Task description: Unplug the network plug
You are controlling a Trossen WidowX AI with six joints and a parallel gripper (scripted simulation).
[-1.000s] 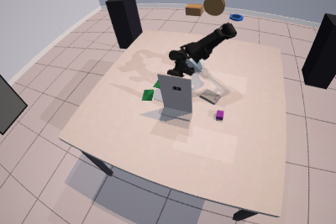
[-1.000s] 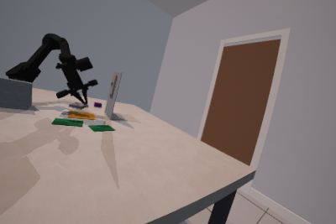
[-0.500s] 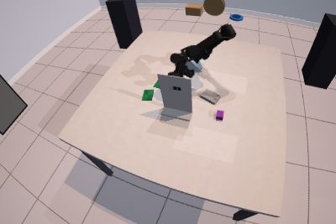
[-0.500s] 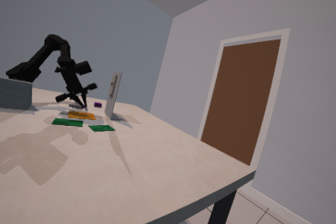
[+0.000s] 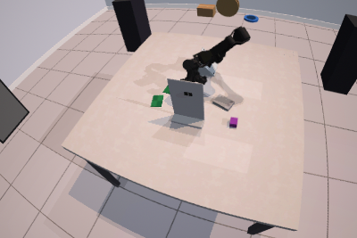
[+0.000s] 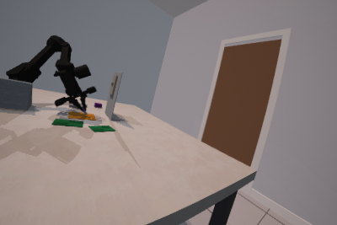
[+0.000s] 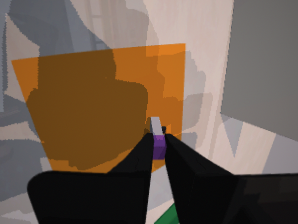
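Now: the marked square 3 cm below my gripper tip and 1 cm behind it. From my gripper tip the other things lie so: upright panel: 14 cm ahead, 9 cm above, 6 cm to the left; grey flat piece: 21 cm to the left, 2 cm below, 2 cm behind; purple plug: right at my gripper tip.
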